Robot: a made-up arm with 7 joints. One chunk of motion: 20 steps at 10 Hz.
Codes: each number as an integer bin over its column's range. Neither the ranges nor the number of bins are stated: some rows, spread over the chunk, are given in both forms.
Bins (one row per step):
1: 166 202 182 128 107 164 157
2: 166 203 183 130 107 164 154
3: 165 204 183 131 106 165 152
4: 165 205 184 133 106 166 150
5: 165 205 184 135 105 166 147
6: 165 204 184 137 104 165 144
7: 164 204 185 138 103 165 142
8: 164 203 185 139 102 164 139
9: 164 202 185 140 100 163 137
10: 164 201 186 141 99 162 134
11: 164 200 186 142 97 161 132
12: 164 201 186 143 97 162 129
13: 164 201 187 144 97 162 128
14: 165 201 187 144 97 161 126
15: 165 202 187 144 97 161 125
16: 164 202 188 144 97 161 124
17: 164 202 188 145 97 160 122
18: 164 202 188 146 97 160 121
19: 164 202 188 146 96 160 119
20: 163 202 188 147 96 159 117
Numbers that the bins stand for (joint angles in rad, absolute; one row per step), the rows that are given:
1: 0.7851 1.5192 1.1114 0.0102 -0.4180 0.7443 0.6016
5: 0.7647 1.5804 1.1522 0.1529 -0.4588 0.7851 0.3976
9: 0.7443 1.5192 1.1725 0.2549 -0.5608 0.7239 0.1937
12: 0.7443 1.4988 1.1929 0.3161 -0.6220 0.7035 0.0306
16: 0.7443 1.5192 1.2337 0.3365 -0.6220 0.6831 -0.0714
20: 0.7239 1.5192 1.2337 0.3976 -0.6424 0.6424 -0.2141
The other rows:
2: 0.7851 1.5396 1.1318 0.0510 -0.4180 0.7443 0.5404
3: 0.7647 1.5600 1.1318 0.0714 -0.4384 0.7647 0.4996
4: 0.7647 1.5804 1.1522 0.1122 -0.4384 0.7851 0.4588
6: 0.7647 1.5600 1.1522 0.1937 -0.4792 0.7647 0.3365
7: 0.7443 1.5600 1.1725 0.2141 -0.4996 0.7647 0.2957
8: 0.7443 1.5396 1.1725 0.2345 -0.5200 0.7443 0.2345
10: 0.7443 1.4988 1.1929 0.2753 -0.5812 0.7035 0.1325
11: 0.7443 1.4784 1.1929 0.2957 -0.6220 0.6831 0.0918
13: 0.7443 1.4988 1.2133 0.3365 -0.6220 0.7035 0.0102
14: 0.7647 1.4988 1.2133 0.3365 -0.6220 0.6831 -0.0306
15: 0.7647 1.5192 1.2133 0.3365 -0.6220 0.6831 -0.0510
17: 0.7443 1.5192 1.2337 0.3569 -0.6220 0.6627 -0.1122
18: 0.7443 1.5192 1.2337 0.3773 -0.6220 0.6627 -0.1325
19: 0.7443 1.5192 1.2337 0.3773 -0.6424 0.6627 -0.1733

